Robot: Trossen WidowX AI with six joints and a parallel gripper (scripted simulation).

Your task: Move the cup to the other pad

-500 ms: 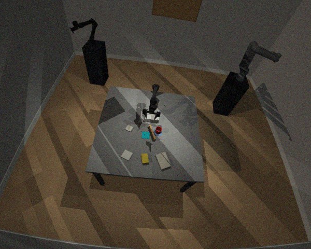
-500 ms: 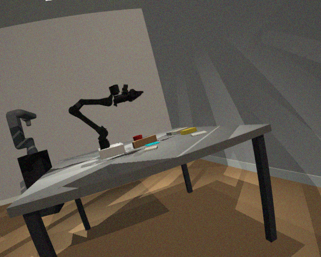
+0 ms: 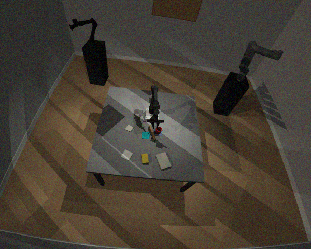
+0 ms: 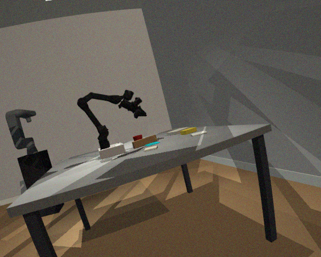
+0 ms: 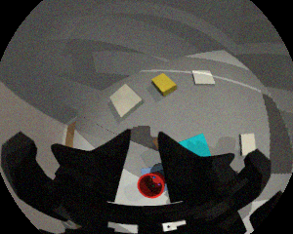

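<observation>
The red cup lies 10 cm behind my gripper tip, 5 cm to the left of it and 18 cm below it. From my gripper tip the other things lie so: blue pad 10 cm behind, 5 cm to the left, 22 cm below; then brown block 6 cm behind, 2 cm to the right, 20 cm below; then teal pad 3 cm behind, 9 cm to the right, 22 cm below.
</observation>
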